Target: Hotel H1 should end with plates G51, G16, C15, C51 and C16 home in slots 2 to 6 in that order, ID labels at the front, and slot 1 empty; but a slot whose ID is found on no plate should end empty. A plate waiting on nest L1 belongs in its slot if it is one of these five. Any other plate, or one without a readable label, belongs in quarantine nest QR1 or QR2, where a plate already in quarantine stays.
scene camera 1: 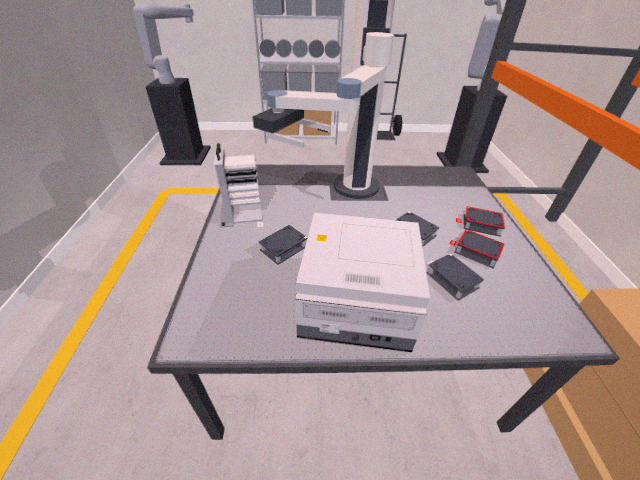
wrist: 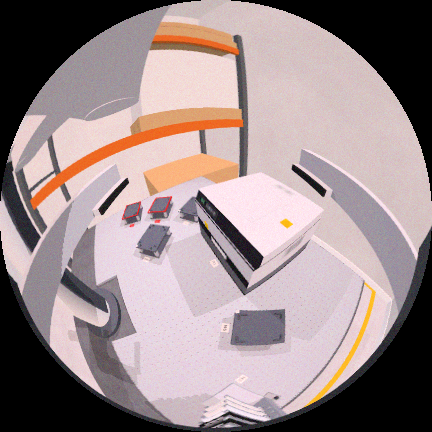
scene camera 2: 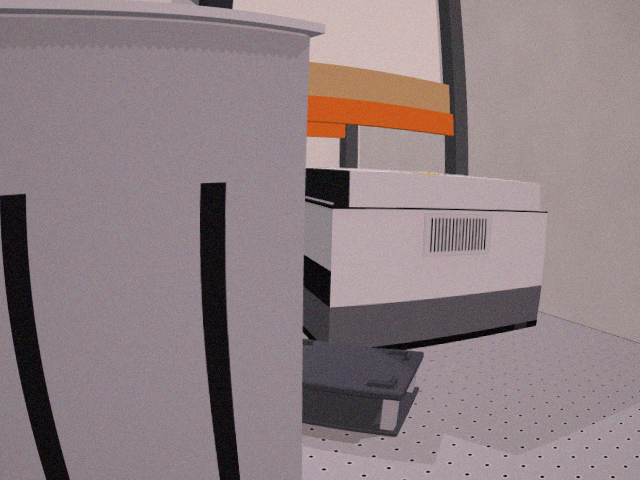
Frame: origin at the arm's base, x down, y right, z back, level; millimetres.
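Where they show: gripper, between the fingertips: [scene camera 1: 317,136] [wrist: 208,157]; arm's base, origin of its link: [scene camera 1: 356,186] [wrist: 100,312].
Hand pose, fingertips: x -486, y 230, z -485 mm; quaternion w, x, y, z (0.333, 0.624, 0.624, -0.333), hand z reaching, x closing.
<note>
Things, the pixels of their top centre, and the offset from my fingertips. "*": a spot on its surface instead.
- table's left edge with several pale plates, a spot on its surface: [scene camera 1: 240,164] * dx +199, dy +317, dz +180 mm
- large grey slotted panel, a spot on its surface: [scene camera 2: 129,155] * dx +221, dy +418, dz +191 mm
- large white instrument, centre of its top: [scene camera 2: 404,171] [scene camera 1: 364,249] [wrist: 262,197] dx +232, dy -143, dz -313 mm
Hotel H1 [scene camera 1: 223,198] stands at the table's left edge with several pale plates [scene camera 1: 240,164] [wrist: 231,409] stacked in it; their labels are unreadable. A large grey slotted panel [scene camera 2: 129,155] fills the left of scene camera 2. My gripper [scene camera 1: 317,137] [wrist: 208,157] is open and empty, high above the table, right of the hotel in scene camera 1. Two red-rimmed quarantine nests [scene camera 1: 484,218] [scene camera 1: 480,245] [wrist: 132,211] [wrist: 160,206] show no plate. Dark nests [scene camera 1: 283,241] [scene camera 1: 421,227] [scene camera 1: 454,274] [scene camera 2: 361,369] [wrist: 258,327] [wrist: 154,240] show no plate; which is L1 I cannot tell.
A large white instrument [scene camera 1: 361,258] [scene camera 2: 434,258] [wrist: 260,215] stands mid-table between the dark nests. The arm's column [scene camera 1: 360,134] rises at the table's rear. An orange-beamed rack [scene camera 1: 563,103] [scene camera 2: 382,113] [wrist: 135,142] stands beyond the table's right side.
</note>
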